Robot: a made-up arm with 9 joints.
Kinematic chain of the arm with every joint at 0, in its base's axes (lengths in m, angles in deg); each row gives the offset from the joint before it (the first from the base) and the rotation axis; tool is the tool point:
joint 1: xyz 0 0 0.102 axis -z
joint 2: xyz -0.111 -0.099 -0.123 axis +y
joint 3: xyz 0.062 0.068 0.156 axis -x
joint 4: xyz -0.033 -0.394 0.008 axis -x
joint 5: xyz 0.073 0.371 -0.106 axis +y
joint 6: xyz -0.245 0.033 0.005 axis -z
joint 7: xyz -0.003 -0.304 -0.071 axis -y
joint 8: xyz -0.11 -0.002 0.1 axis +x
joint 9: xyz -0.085 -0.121 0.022 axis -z
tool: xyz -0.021 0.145 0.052
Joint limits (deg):
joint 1: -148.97..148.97
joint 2: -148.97..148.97
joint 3: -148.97..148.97
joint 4: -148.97..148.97
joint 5: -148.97..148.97
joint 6: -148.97..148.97
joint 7: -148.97..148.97
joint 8: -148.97..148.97
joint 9: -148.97..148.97
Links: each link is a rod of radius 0.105 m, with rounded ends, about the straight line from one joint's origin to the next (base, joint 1, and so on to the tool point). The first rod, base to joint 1, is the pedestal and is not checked.
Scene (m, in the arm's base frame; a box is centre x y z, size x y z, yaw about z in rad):
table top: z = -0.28
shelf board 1: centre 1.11 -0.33 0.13 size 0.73 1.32 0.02 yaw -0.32
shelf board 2: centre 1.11 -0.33 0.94 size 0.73 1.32 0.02 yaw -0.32
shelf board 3: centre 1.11 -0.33 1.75 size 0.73 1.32 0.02 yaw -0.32
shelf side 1: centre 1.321 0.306 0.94 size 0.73 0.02 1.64 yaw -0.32
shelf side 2: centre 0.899 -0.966 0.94 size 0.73 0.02 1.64 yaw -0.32
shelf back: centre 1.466 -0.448 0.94 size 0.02 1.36 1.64 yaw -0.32
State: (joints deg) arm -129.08 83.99 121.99 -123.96 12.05 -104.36 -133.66 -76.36 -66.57
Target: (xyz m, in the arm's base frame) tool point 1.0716 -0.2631 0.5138
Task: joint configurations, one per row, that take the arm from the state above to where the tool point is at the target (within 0.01 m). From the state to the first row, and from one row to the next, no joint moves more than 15 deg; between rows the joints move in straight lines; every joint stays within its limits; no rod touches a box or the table.
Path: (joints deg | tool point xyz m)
1: -115.68 77.37 111.05 -124.01 10.24 -101.16 -121.90 -79.70 -62.49 | -1.0433 0.1659 0.0803
2: -102.29 70.76 100.12 -124.07 8.43 -97.95 -110.13 -83.04 -58.41 | -0.8067 0.6136 0.1971
3: -88.89 64.14 89.18 -124.12 6.62 -94.75 -98.37 -86.38 -54.34 | -0.3927 0.8522 0.3286
4: -75.50 57.53 78.24 -124.18 4.81 -91.54 -86.60 -89.73 -50.26 | 0.0556 0.8327 0.4436
5: -62.10 50.91 67.30 -124.23 3.00 -88.34 -74.84 -93.07 -46.18 | 0.4011 0.5970 0.5182
6: -48.70 44.30 56.37 -124.29 1.19 -85.13 -63.07 -96.41 -42.10 | 0.5623 0.2510 0.5404
7: -35.31 37.68 45.43 -124.34 -0.62 -81.93 -51.31 -99.75 -38.02 | 0.5337 -0.0848 0.5139
8: -35.55 41.68 42.18 -129.27 2.54 -89.15 -63.47 -96.45 -43.11 | 0.6690 -0.0850 0.5130
9: -35.80 45.68 38.92 -134.19 5.70 -96.38 -75.63 -93.14 -48.20 | 0.7955 -0.0989 0.5110
10: -36.05 49.68 35.67 -139.12 8.86 -103.61 -87.79 -89.84 -53.28 | 0.9084 -0.1322 0.5100
11: -36.30 53.68 32.42 -144.04 12.02 -110.84 -99.95 -86.53 -58.37 | 1.0023 -0.1874 0.5110
12: -36.55 57.67 29.16 -148.97 15.19 -118.06 -112.11 -83.23 -63.45 | 1.0716 -0.2631 0.5138

